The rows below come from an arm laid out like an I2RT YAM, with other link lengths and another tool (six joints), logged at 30 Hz.
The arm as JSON. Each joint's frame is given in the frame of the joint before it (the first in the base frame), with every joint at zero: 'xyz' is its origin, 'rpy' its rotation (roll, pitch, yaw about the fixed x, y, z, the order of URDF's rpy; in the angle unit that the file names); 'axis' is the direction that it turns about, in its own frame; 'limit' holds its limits. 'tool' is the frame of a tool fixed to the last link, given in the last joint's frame.
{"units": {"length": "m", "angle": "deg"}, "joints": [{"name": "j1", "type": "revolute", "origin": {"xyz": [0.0, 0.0, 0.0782], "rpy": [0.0, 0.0, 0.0]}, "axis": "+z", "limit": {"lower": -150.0, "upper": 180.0}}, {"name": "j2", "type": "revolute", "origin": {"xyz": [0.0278, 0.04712, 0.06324], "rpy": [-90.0, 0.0, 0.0]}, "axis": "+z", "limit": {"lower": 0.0, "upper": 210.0}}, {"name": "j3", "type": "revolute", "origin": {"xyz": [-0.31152, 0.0, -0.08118], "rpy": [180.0, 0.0, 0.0]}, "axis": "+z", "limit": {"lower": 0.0, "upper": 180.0}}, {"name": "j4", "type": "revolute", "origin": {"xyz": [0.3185, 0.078, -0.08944], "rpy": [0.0, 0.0, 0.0]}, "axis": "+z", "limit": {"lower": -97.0, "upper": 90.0}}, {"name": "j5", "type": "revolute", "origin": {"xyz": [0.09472, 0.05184, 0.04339], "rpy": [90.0, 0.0, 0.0]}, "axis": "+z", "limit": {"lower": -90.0, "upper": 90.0}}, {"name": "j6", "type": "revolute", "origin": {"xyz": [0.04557, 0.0, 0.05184], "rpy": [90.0, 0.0, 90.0]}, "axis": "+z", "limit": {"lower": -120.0, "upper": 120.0}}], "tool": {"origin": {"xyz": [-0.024, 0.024, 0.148], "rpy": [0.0, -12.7, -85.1]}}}
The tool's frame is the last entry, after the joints.
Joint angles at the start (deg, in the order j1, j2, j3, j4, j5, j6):
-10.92, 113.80, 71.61, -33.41, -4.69, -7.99
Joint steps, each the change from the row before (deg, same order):
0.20, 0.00, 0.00, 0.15, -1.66, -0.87
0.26, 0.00, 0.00, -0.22, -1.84, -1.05
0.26, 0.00, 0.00, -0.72, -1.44, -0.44
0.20, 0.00, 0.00, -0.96, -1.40, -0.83
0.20, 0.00, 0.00, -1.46, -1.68, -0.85
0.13, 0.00, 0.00, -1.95, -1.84, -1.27
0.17, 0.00, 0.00, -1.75, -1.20, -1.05
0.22, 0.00, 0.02, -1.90, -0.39, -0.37
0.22, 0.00, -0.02, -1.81, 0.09, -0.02
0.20, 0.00, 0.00, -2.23, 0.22, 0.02
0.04, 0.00, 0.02, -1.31, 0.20, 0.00
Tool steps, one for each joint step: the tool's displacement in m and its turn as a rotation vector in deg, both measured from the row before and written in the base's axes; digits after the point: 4 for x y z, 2 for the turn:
0.0013, 0.0067, 0.0011, 1.32, -0.49, 1.45
-0.0006, 0.0080, 0.0010, 1.51, -0.19, 1.73
-0.0030, 0.0074, 0.0006, 1.39, 0.41, 1.03
-0.0044, 0.0067, 0.0005, 1.30, 0.59, 1.31
-0.0067, 0.0080, 0.0008, 1.67, 1.01, 1.36
-0.0092, 0.0080, 0.0011, 1.85, 1.36, 1.67
-0.0083, 0.0061, 0.0009, 1.27, 1.28, 1.35
-0.0089, 0.0043, 0.0004, 0.63, 1.70, 0.62
-0.0089, 0.0028, 0.0000, 0.20, 1.82, 0.23
-0.0108, 0.0025, 0.0004, 0.13, 2.24, 0.17
-0.0062, 0.0006, 0.0004, 0.00, 1.31, 0.04

